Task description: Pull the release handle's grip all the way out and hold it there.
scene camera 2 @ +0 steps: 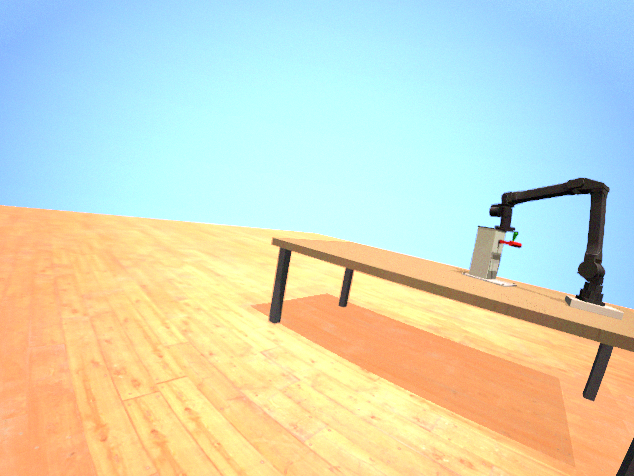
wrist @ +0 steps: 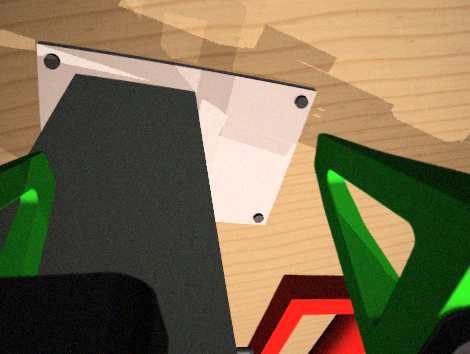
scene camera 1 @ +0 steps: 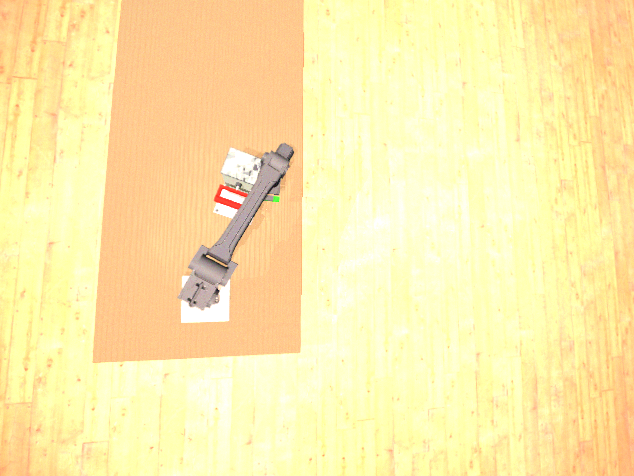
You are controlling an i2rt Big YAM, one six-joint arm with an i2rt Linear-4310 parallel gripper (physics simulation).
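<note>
The release handle's grip is a red open rectangle (scene camera 1: 228,204) (scene camera 2: 516,244) (wrist: 320,306), standing off the front of an upright grey box (scene camera 1: 239,166) (scene camera 2: 483,251) (wrist: 135,190) on a short rod. The arm covers the grip's right part in scene camera 1. My gripper (wrist: 183,157) points down and is open, with nothing between its green fingers. In the wrist view the box's dark side shows between and below the fingers, and the right finger overlaps the grip's edge. One green fingertip shows right of the grip in scene camera 1. Contact cannot be told.
The box stands on a white base plate (scene camera 1: 223,210) (wrist: 255,115) with dark bolts at its corners. The wooden table (scene camera 1: 153,102) (scene camera 2: 399,263) carries it and the arm's white mounting plate (scene camera 1: 215,313) (scene camera 2: 594,306). The arm reaches over the box's right side.
</note>
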